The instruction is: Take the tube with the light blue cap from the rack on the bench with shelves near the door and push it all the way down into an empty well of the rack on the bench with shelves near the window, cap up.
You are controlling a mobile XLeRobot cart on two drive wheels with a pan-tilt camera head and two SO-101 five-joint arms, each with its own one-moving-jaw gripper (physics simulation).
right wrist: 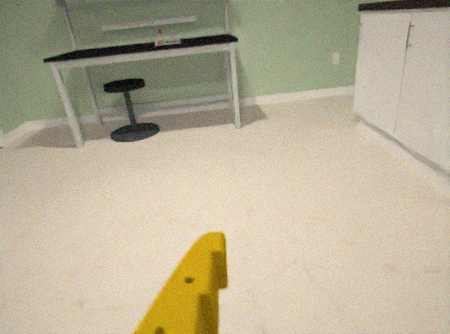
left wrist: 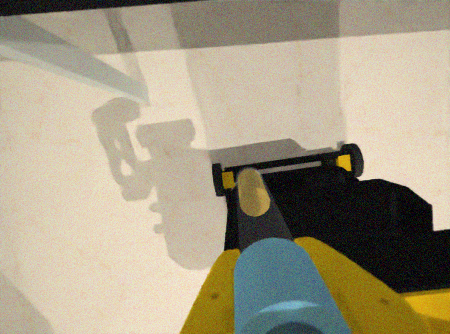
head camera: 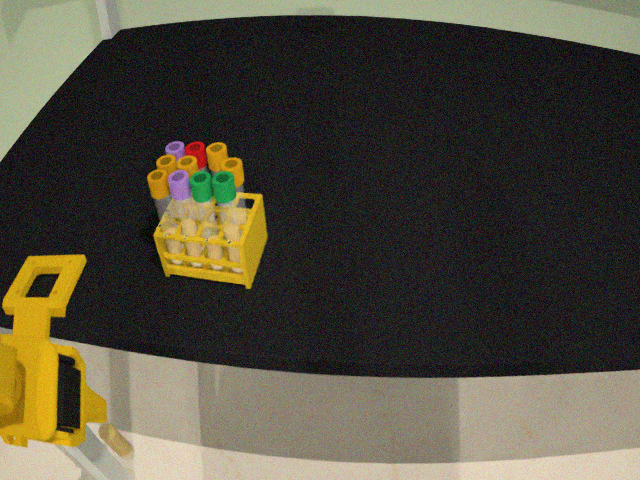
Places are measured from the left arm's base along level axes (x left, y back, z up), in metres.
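Where they show: left hand, tool point: (left wrist: 241, 265) (head camera: 72, 409); right hand, tool point: (right wrist: 225, 251).
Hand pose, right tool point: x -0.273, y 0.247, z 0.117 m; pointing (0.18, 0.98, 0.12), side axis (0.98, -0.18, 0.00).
Note:
Each offset is from my right tool point to the top centre of the thing. "spot": to the spot under its first point. Level surfaces: height alone.
My left gripper (left wrist: 268, 246) (head camera: 98, 410) is shut on the tube with the light blue cap @[dz +0.041, dx +0.274, dy -0.434 m] (left wrist: 280, 285), whose cap lies between both jaws in the left wrist view. The tube's tan lower end @[spot: dz -0.031, dx +0.267, dy -0.431 m] (head camera: 116, 440) shows at lower left in the head view, in front of the bench edge; its cap is hidden there. A yellow rack @[dz -0.072, dx +0.240, dy -0.693 m] (head camera: 255, 242) stands on the black bench top @[dz -0.129 m] (head camera: 413, 206), up and right of this gripper. It holds several tubes with orange, purple, green and red caps. An opening (head camera: 248, 203) at its back right shows dark, without a tube. My right gripper (right wrist: 218, 250) is fully open, one notched jaw showing.
The bench's front edge (head camera: 330, 373) runs between the gripper and the rack. In the left wrist view, a pale bench leg @[spot: dz -0.486, dx +0.595, dy -0.661 m] (left wrist: 85, 70) is at upper left and my black cart base (left wrist: 345, 215) at right. The right wrist view shows another bench (right wrist: 200, 46), a stool (right wrist: 125, 85) and cabinets (right wrist: 382, 70).

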